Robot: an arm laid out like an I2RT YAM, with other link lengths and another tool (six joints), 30 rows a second.
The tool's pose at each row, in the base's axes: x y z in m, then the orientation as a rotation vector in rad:
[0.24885 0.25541 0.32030 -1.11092 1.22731 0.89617]
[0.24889 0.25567 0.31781 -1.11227 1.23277 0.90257]
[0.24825 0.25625 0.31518 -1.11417 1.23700 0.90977]
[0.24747 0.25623 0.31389 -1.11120 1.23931 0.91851]
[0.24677 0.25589 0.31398 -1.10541 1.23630 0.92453]
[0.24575 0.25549 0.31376 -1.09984 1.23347 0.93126]
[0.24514 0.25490 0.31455 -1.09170 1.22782 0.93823]
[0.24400 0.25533 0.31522 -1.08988 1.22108 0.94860]
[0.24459 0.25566 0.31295 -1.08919 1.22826 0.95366]
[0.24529 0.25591 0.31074 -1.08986 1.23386 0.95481]
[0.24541 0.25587 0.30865 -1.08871 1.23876 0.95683]
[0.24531 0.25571 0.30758 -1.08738 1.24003 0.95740]
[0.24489 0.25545 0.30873 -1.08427 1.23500 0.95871]
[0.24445 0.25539 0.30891 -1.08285 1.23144 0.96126]
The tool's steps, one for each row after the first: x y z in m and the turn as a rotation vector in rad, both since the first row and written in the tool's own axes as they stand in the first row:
[0.00245 0.00042 0.00029 -0.00394 0.00298 0.00660]
[0.00493 0.00158 0.00071 -0.00889 0.00516 0.01283]
[0.00609 0.00252 0.00051 -0.01174 0.00307 0.02045]
[0.00591 0.00309 0.00000 -0.01182 -0.00361 0.02430]
[0.00600 0.00400 -0.00064 -0.01246 -0.01020 0.02864]
[0.00515 0.00432 -0.00137 -0.01193 -0.02020 0.03238]
[0.00430 0.00541 -0.00125 -0.01785 -0.02853 0.03563]
[0.00661 0.00528 -0.00076 -0.01939 -0.02497 0.04299]
[0.00889 0.00502 -0.00032 -0.01974 -0.02088 0.04661]
[0.01097 0.00522 -0.00030 -0.01949 -0.01845 0.05096]
[0.01202 0.00544 -0.00047 -0.01876 -0.01837 0.05245]
[0.01084 0.00560 -0.00084 -0.01816 -0.02391 0.05145]
[0.01060 0.00598 -0.00102 -0.01923 -0.02781 0.05150]

